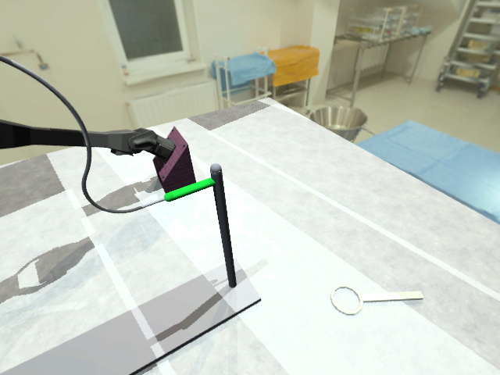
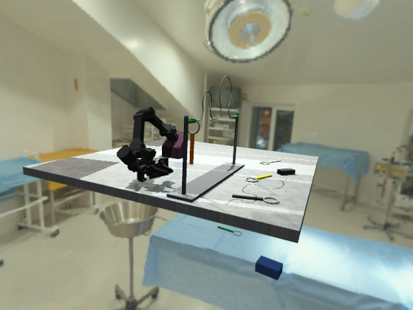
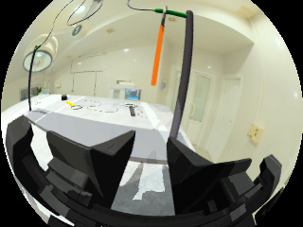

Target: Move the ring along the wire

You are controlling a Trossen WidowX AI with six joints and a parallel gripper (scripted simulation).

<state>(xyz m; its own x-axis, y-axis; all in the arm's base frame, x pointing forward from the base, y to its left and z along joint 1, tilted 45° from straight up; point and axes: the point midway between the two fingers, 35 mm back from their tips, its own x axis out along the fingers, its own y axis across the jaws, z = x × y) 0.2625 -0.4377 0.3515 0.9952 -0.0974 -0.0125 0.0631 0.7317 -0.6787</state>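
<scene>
Right now the ring with orange handle is 15 cm above my gripper tip and 9 cm ahead of it. Round my gripper tip: black block 53 cm to the left, 41 cm ahead, 6 cm below.
</scene>
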